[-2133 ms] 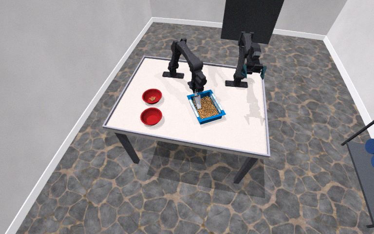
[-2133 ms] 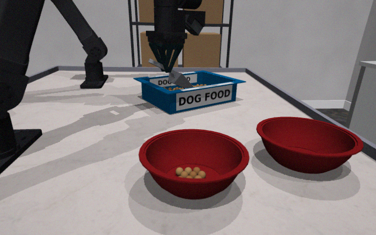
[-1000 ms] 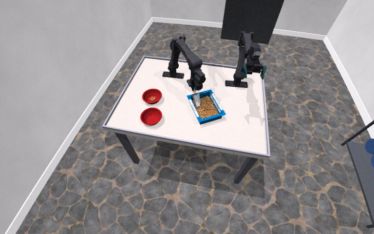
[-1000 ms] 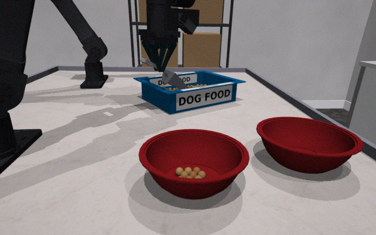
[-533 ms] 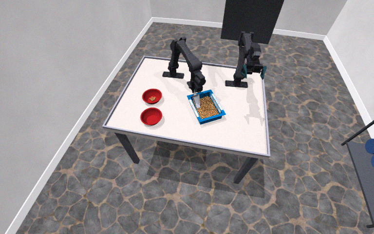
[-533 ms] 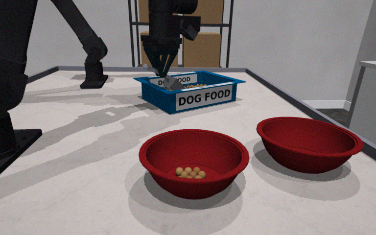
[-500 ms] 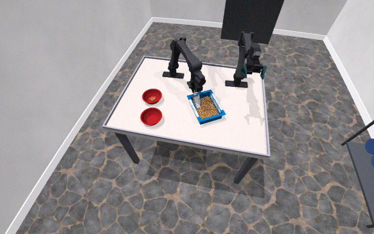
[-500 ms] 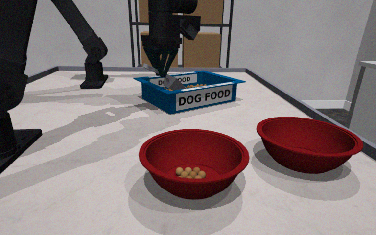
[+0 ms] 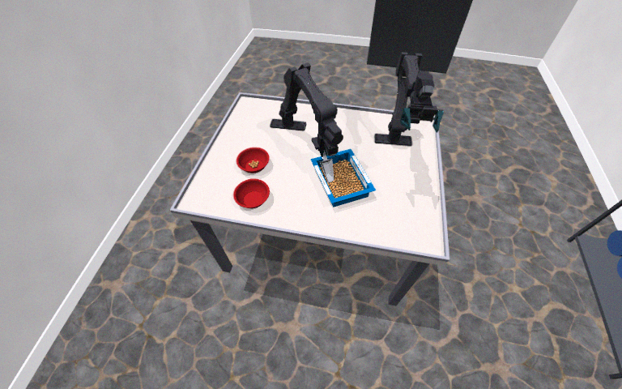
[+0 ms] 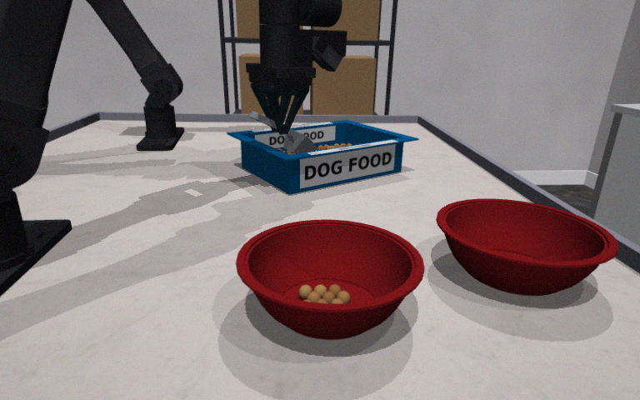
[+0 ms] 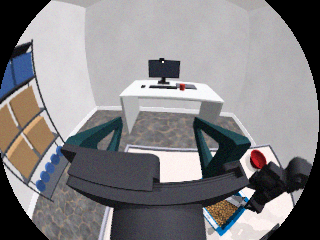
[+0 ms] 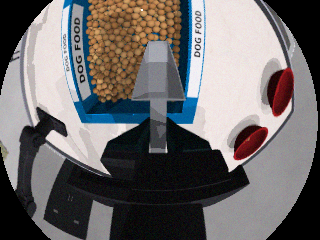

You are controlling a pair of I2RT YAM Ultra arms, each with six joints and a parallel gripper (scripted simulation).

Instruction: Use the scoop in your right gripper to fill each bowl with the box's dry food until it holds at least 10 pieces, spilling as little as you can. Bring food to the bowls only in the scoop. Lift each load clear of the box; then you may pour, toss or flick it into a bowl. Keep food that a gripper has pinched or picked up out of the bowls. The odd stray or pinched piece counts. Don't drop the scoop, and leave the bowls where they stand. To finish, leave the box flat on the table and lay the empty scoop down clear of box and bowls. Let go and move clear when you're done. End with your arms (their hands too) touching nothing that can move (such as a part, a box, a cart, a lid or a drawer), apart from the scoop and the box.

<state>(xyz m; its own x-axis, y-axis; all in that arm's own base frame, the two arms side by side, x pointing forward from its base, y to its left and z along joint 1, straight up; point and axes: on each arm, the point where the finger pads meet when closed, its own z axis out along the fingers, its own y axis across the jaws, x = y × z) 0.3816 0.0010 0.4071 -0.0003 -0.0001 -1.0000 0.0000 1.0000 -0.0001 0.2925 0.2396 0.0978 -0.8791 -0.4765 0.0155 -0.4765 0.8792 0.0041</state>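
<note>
Now: the blue dog food box 70 mm ahead of my right hand, 100 mm to the left of it and 50 mm below it. Round my right hand: grey scoop (30 mm ahead, 20 mm to the left, 30 mm below).
</note>
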